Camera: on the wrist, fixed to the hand. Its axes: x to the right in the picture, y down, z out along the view.
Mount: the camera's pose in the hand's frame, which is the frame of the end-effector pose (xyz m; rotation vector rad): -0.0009 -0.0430 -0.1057 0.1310 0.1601 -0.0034
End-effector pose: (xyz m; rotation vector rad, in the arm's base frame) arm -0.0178 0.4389 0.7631 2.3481 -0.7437 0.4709
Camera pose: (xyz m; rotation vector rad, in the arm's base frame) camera -0.0071 0.5363 0.8216 2.3970 -0.6512 0.7164
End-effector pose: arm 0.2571 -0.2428 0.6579 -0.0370 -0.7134 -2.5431
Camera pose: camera 0.2487 -0.2629 0.5459 0.2097 -0.8141 -2.4629
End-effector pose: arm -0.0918 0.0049 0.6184 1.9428 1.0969 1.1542
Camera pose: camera -0.2018 0.0338 0.6279 1.9728 1.2880 1.2828
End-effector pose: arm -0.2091 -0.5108 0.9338 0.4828 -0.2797 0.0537
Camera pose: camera -0.1782 -0.4997 0.8245 0.6057 -0.1187 0.1073
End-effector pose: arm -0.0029 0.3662 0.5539 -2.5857 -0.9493 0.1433
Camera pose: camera -0.0060 0.3623 0.6679 -2.4343 -0.8569 -0.0028
